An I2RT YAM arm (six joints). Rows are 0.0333 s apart.
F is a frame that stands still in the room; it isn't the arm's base.
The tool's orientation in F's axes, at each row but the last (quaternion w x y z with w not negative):
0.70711, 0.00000, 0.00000, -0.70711
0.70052, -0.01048, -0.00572, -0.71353
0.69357, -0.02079, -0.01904, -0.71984
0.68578, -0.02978, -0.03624, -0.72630
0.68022, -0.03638, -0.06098, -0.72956
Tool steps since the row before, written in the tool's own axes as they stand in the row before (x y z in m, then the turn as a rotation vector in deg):
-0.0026, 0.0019, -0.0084, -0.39, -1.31, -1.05
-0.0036, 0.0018, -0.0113, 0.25, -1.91, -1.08
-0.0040, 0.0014, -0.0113, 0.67, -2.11, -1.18
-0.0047, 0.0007, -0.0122, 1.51, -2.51, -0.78
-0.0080, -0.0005, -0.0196, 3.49, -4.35, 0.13
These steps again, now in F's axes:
0.0019, 0.0026, -0.0084, -1.31, 0.39, -1.05
0.0018, 0.0033, -0.0114, -1.92, -0.24, -1.06
0.0015, 0.0033, -0.0115, -2.14, -0.66, -1.14
0.0010, 0.0035, -0.0126, -2.59, -1.43, -0.67
0.0007, 0.0052, -0.0205, -4.59, -3.14, 0.43

